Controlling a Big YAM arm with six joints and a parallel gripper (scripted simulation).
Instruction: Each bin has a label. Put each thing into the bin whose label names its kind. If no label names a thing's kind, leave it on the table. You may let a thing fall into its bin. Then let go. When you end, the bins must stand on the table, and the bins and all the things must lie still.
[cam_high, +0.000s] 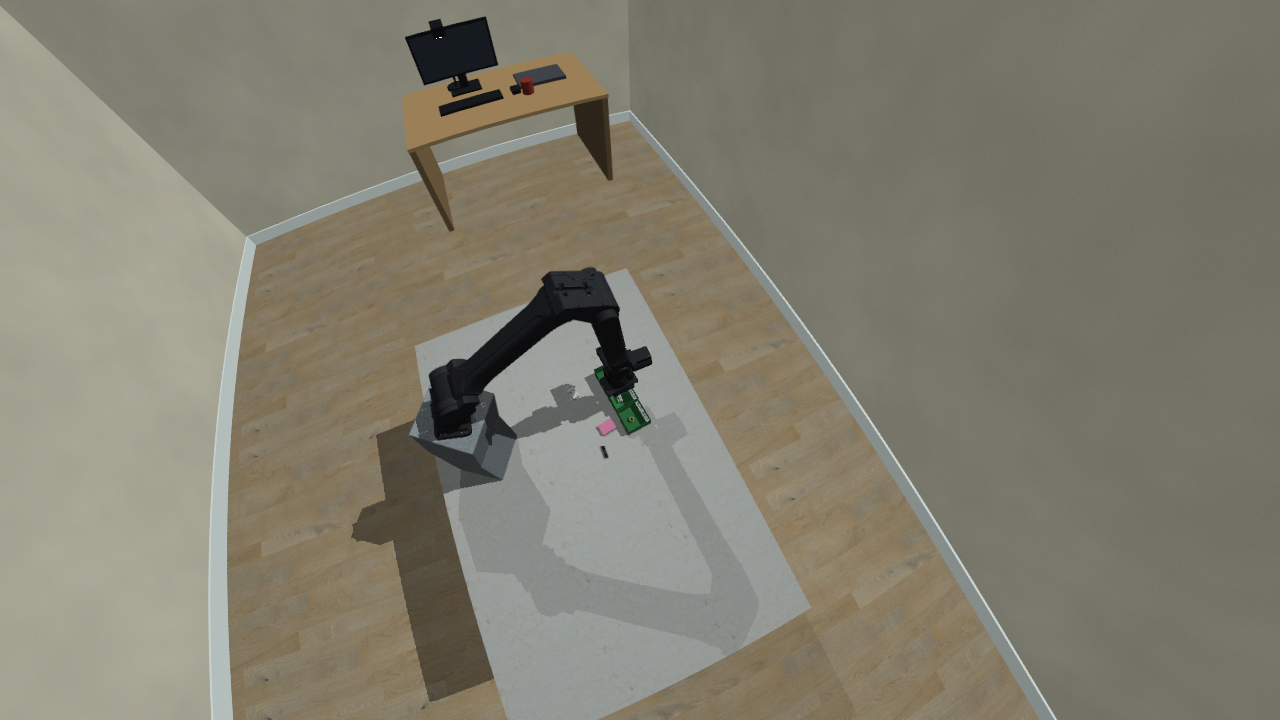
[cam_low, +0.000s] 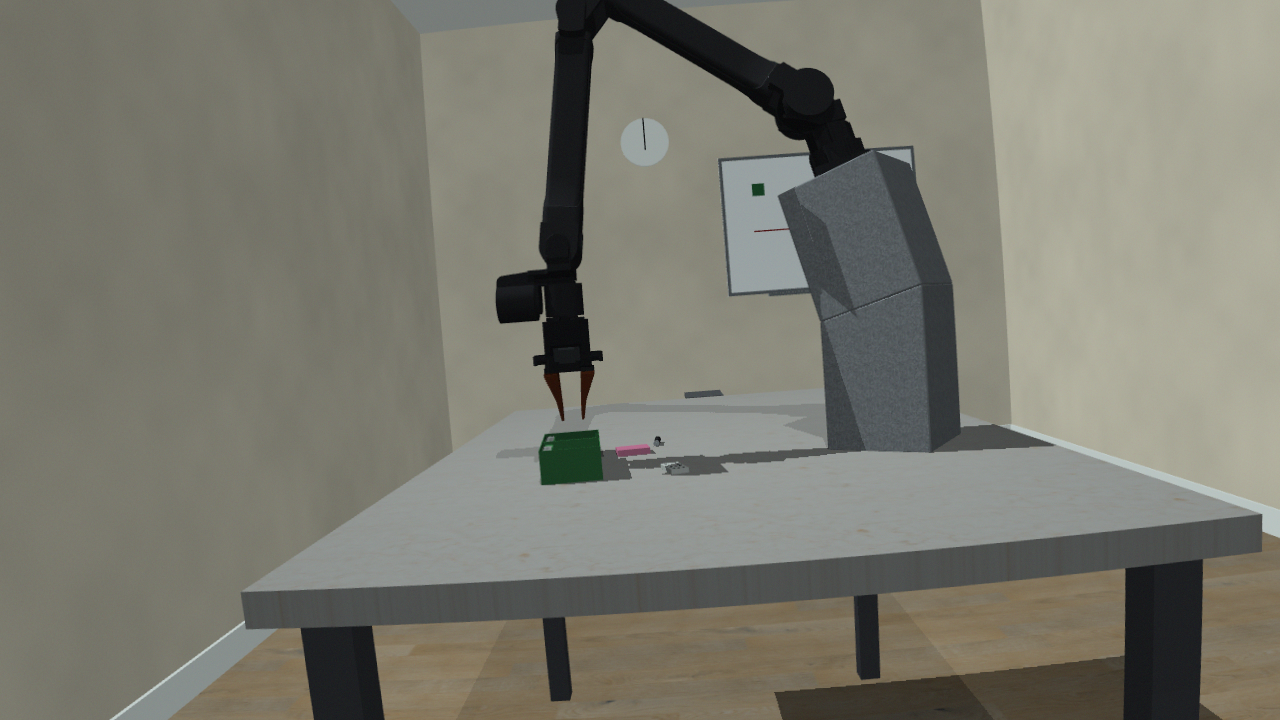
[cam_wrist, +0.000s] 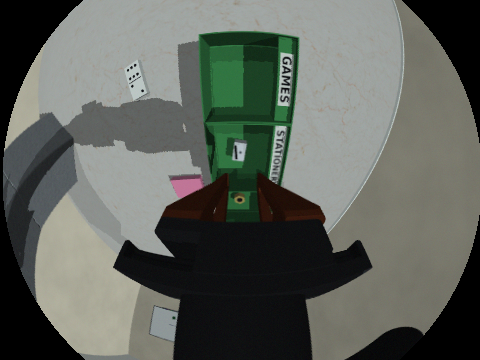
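Now: hand 80 mm to the left of the pink eraser, 70 mm past it and 70 mm above it. The rest, counted from my hand: grey-white piece 60 mm below; then brass nut 80 mm to the right, 70 mm below, 20 mm ahead; then white domino 160 mm behind, 70 mm to the left, 70 mm below.
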